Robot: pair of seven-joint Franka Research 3 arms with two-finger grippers.
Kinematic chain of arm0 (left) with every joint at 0, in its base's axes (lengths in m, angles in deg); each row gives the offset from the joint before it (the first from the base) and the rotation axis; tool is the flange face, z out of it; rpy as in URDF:
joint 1: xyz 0 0 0.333 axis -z
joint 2: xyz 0 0 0 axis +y
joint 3: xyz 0 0 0.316 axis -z
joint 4: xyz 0.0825 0 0 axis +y
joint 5: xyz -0.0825 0 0.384 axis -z
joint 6: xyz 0 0 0 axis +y
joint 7: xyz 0.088 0 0 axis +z
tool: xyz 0 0 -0.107 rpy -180 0 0
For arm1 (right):
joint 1: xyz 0 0 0.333 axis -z
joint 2: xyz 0 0 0 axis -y
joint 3: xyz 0 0 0.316 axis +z
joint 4: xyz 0.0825 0 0 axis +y
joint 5: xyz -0.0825 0 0.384 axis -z
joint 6: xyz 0 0 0 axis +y
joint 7: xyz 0.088 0 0 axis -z
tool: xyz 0 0 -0.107 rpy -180 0 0
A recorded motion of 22 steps. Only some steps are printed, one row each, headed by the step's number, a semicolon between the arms.
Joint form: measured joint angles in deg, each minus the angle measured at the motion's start. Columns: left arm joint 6, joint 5, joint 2, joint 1, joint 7, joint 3, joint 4; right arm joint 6, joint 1, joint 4, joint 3, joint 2, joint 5, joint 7.
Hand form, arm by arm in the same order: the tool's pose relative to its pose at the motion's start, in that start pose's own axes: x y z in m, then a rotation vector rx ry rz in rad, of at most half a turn. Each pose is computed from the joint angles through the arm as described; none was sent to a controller.
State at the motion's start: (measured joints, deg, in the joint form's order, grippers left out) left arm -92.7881 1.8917 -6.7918 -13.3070 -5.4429 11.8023 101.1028; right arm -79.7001 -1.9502 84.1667 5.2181 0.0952 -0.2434 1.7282
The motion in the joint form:
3: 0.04 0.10 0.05 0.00 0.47 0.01 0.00; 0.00 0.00 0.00 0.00 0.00 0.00 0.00
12: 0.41 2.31 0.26 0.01 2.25 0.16 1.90; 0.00 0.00 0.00 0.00 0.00 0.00 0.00
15: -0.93 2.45 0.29 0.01 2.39 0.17 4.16; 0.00 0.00 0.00 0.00 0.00 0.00 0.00
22: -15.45 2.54 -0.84 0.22 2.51 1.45 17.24; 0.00 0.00 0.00 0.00 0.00 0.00 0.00
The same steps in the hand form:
3: 0.0002 0.0002 0.0005 -0.0020 -0.0014 -0.0081; 0.0000 0.0000 0.0000 0.0000 0.0000 0.0000
12: -0.0008 0.0051 0.0186 -0.0439 -0.0417 -0.0400; 0.0000 0.0000 0.0000 0.0000 0.0000 0.0000
15: -0.0009 0.0047 0.0355 -0.0474 -0.0581 -0.0451; 0.0000 0.0000 0.0000 0.0000 0.0000 0.0000
22: -0.0033 0.0145 0.1136 -0.0341 -0.0154 -0.0390; 0.0000 0.0000 0.0000 0.0000 0.0000 0.0000

